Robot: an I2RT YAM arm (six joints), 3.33 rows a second.
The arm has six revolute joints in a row. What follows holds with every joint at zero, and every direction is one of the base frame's. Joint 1 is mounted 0.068 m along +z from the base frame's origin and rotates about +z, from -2.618 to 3.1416 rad. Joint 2 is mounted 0.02 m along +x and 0.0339 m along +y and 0.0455 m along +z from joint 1 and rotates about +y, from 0 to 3.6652 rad. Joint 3 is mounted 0.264 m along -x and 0.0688 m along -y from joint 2 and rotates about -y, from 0 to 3.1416 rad. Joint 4 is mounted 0.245 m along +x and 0.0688 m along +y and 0.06 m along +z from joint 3 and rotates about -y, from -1.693 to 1.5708 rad. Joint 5 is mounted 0.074 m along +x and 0.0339 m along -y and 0.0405 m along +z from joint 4 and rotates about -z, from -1.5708 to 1.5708 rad. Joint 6 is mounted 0.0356 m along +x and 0.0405 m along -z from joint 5 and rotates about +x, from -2.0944 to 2.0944 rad. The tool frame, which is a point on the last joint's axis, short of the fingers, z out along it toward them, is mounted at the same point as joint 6; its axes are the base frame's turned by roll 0, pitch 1.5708 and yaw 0 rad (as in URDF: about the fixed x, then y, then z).
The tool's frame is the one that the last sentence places.
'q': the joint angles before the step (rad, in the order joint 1, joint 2, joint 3, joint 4, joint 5, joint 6). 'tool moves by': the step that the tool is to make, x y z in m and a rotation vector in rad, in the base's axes. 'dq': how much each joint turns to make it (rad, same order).
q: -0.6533, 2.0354, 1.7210, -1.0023, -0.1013, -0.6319
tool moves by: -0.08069, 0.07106, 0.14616, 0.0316, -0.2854, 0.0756
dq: 0.0000, -0.4403, -0.0003, -0.2320, -0.2121, -0.0012
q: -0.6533, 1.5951, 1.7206, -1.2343, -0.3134, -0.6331
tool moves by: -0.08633, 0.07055, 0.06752, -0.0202, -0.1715, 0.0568
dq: 0.0004, -0.3215, 0.0000, -0.1743, -0.1045, -0.0038
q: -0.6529, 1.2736, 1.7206, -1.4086, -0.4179, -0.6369
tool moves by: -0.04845, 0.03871, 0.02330, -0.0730, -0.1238, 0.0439
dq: 0.0000, -0.1725, 0.0000, -0.0408, -0.0409, -0.0259
